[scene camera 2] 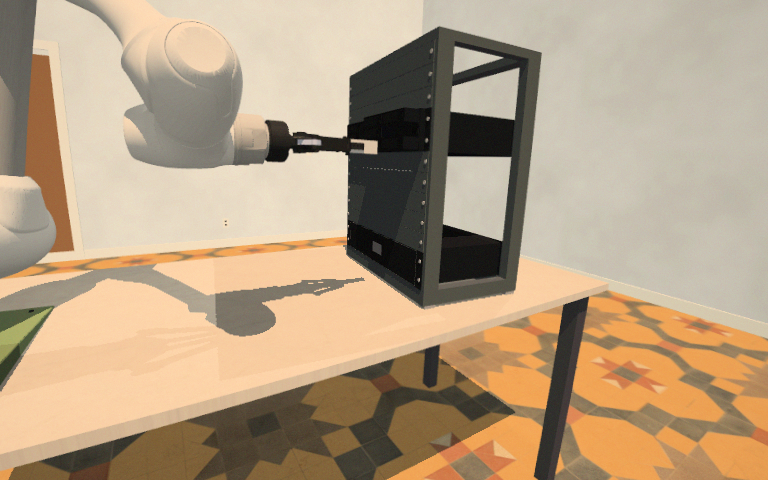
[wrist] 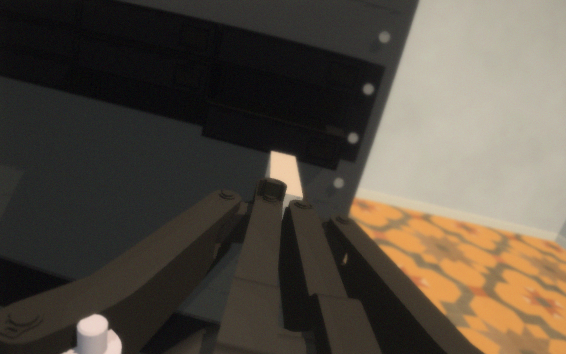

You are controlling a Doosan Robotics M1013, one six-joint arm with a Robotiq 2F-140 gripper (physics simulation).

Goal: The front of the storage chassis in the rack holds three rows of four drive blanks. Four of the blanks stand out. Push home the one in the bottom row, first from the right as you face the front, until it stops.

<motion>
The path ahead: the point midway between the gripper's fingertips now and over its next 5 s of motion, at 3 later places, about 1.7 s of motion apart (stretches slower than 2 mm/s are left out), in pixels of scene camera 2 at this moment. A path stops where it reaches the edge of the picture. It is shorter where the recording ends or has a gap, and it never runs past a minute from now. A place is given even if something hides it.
My gripper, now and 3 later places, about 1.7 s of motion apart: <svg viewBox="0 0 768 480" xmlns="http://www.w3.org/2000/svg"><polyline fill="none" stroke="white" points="375,147 371,90 344,90 330,85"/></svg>
</motion>
